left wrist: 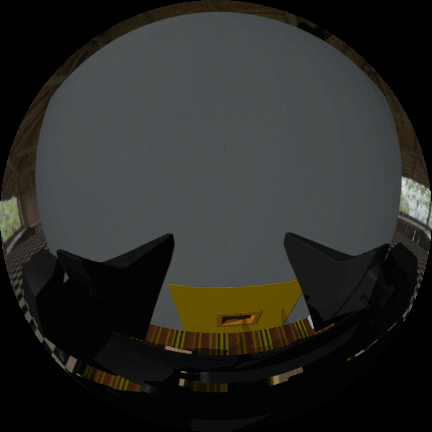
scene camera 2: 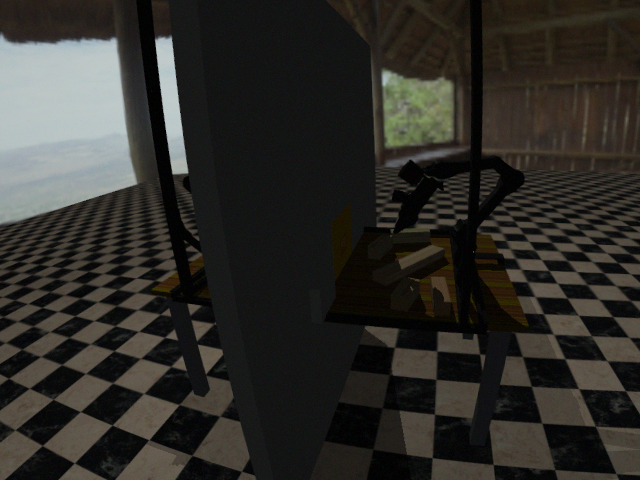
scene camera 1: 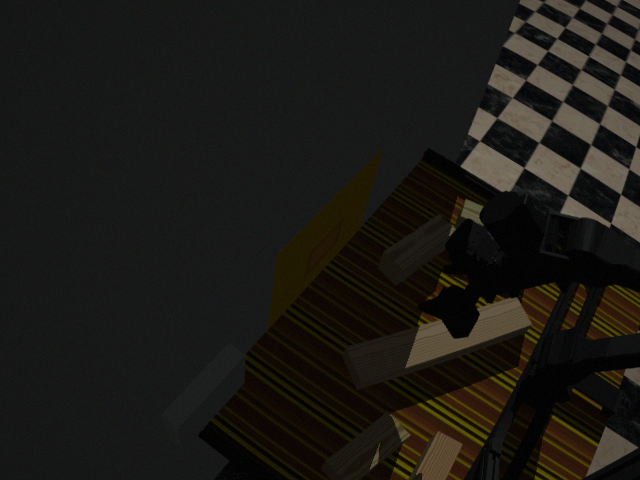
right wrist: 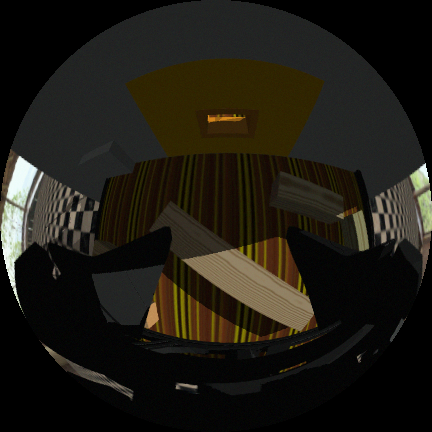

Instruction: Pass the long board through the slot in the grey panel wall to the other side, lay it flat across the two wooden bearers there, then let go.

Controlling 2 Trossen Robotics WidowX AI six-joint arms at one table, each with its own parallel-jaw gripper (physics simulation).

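Places are measured from the left arm's base along level axes (x ahead, y left, z up), in centimetres.
Pixels of known places: left gripper, between the fingertips: (left wrist: 230,239); right gripper, between the fingertips: (scene camera 2: 395,229) (scene camera 1: 432,288) (right wrist: 230,232); right arm's base, origin of its link: (scene camera 1: 537,391) (right wrist: 240,358).
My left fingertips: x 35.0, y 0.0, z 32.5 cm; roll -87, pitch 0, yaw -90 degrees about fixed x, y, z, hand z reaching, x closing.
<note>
For each thing: its top centre in the pictures, then the offset to it from my left fingertips. "spot": a spot on its surface instead.
- long board, centre of its top: (right wrist: 242,278) (scene camera 1: 446,335) (scene camera 2: 411,259) dx +37.6, dy -1.4, dz -31.2 cm
- framed slot, a spot on its surface: (scene camera 1: 323,248) spot: dx +12.8, dy -2.2, dz -28.1 cm
- grey block, a spot on its surface: (scene camera 1: 204,390) spot: dx +15.4, dy -34.9, dz -24.4 cm
The long board (scene camera 1: 496,321) (scene camera 2: 421,259) (right wrist: 250,277) lies flat and slanted on the striped table, on the right arm's side of the grey panel wall (scene camera 1: 155,155) (scene camera 2: 289,155) (left wrist: 215,125) (right wrist: 60,100). The framed slot (scene camera 1: 323,248) (left wrist: 238,318) (right wrist: 226,118) is in the wall's yellow patch. My right gripper (scene camera 1: 434,287) (scene camera 2: 395,231) (right wrist: 230,232) points down above the board, open and empty. My left gripper (left wrist: 230,239) is open and empty, facing the wall. Wood pieces (left wrist: 286,376) (left wrist: 178,350) show low in the left wrist view; whether they are the bearers is unclear.
Shorter wooden blocks lie about the board: one (scene camera 1: 416,251) (right wrist: 307,195) nearer the wall, a pale one (scene camera 1: 470,210) (right wrist: 360,230) near the table edge, and two (scene camera 1: 361,449) (scene camera 1: 442,454) at the opposite end. A grey block (scene camera 1: 204,390) (scene camera 2: 316,306) juts from the wall.
</note>
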